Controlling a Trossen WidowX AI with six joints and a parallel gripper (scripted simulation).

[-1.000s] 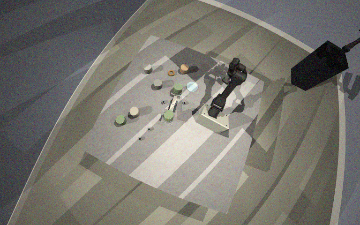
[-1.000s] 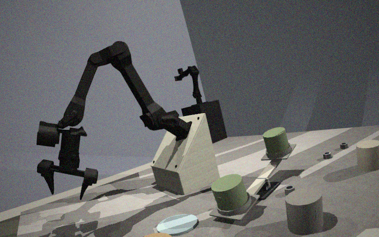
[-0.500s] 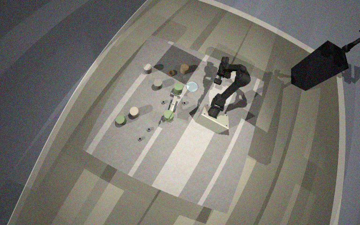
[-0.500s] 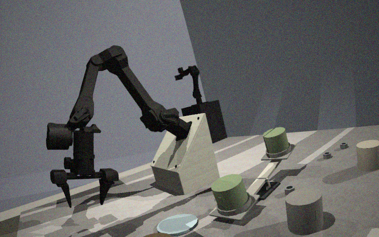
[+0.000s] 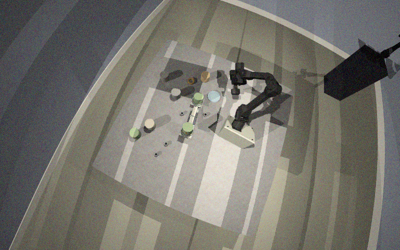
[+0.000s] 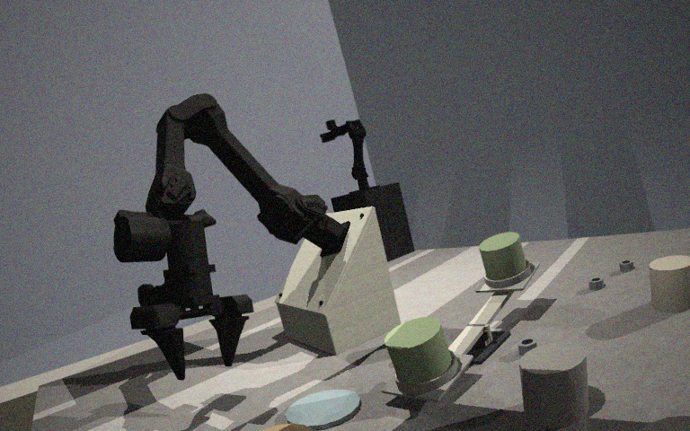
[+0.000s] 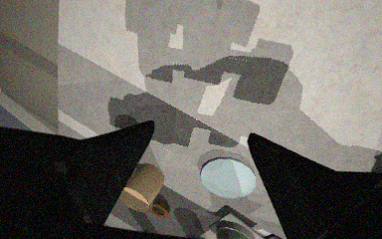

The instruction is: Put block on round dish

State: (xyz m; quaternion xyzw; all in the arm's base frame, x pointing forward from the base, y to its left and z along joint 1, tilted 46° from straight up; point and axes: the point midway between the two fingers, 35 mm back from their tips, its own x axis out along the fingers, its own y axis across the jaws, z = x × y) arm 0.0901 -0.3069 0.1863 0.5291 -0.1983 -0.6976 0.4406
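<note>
The grey block is 20 cm ahead of my gripper tip, 20 cm to the left of it and 4 cm below it. The rest, counted from my gripper tip: pale blue round dish 10 cm ahead, 10 cm to the left, 8 cm below; then cream cylinder 44 cm ahead, 50 cm to the left, 4 cm below; then balance 20 cm ahead, 33 cm to the left, 4 cm below.
</note>
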